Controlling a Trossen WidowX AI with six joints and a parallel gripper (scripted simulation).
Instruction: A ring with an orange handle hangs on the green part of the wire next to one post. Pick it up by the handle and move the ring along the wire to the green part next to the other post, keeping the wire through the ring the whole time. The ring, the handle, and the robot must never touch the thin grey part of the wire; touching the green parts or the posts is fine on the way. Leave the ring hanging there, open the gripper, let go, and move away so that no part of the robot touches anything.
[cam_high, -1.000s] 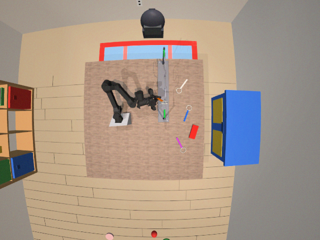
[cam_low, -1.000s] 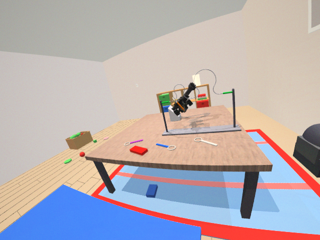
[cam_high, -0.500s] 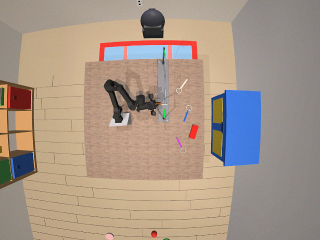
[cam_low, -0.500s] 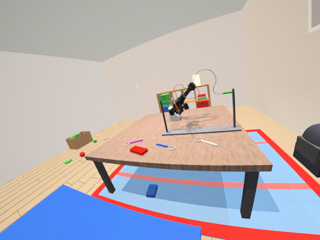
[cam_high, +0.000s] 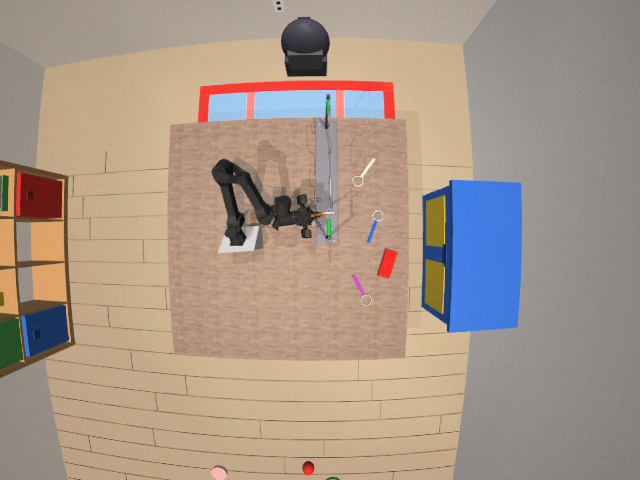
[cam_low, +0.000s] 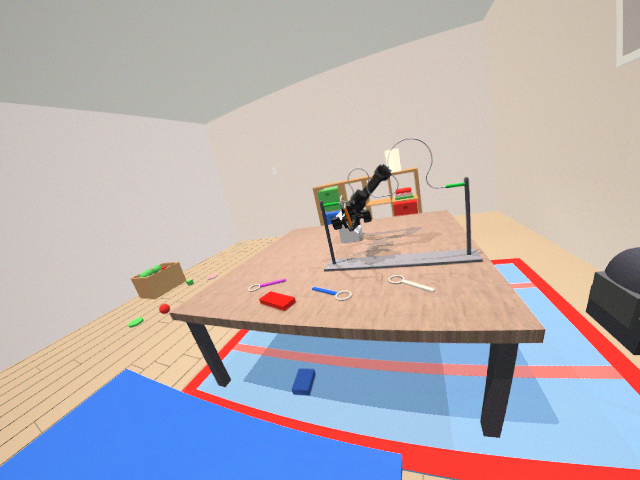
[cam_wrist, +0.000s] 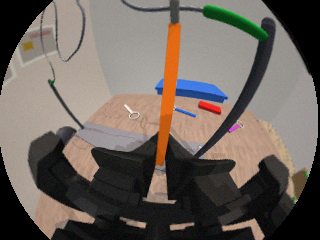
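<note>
Right now the orange-handled ring is 9 cm above my gripper tip, 1 cm to the right of it and 1 cm ahead of it. Round my gripper tip: red block (34 cm ahead, 24 cm to the right, 14 cm below); then white-handled ring (22 cm to the left, 21 cm ahead, 15 cm below); then blue-handled ring (27 cm ahead, 15 cm below, 4 cm to the right).
</note>
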